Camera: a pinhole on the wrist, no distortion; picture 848 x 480 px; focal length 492.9 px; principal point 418.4 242.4 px. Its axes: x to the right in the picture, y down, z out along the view. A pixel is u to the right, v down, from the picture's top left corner.
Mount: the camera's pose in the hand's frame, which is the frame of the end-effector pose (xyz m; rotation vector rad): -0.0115 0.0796 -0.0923 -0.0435 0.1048 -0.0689
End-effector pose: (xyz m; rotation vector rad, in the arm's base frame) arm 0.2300 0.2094 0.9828 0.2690 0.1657 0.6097
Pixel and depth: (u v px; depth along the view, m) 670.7 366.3 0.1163
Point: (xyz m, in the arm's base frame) 0.2245 0.3282 1.0256
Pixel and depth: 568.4 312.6 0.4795
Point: 0.3826 0.3695 1.3636
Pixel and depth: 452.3 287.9 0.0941
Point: 0.1849 0.2846 1.0097
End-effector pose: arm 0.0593 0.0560 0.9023 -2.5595 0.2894 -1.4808
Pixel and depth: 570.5 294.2 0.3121
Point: 0.2872 -0.0776 0.8719
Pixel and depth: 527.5 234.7 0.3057
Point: 0.2732 -0.0353 0.8549
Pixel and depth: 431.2 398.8 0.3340
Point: 0.2654 -0.1336 0.7723
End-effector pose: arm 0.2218 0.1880 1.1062 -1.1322 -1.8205 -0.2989
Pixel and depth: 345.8 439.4 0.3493
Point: 0.2650 0.4630 0.8991
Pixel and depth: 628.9 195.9 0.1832
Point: 0.2137 0.3218 1.1147
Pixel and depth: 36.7 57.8 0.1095
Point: 0.2568 0.1818 1.0092
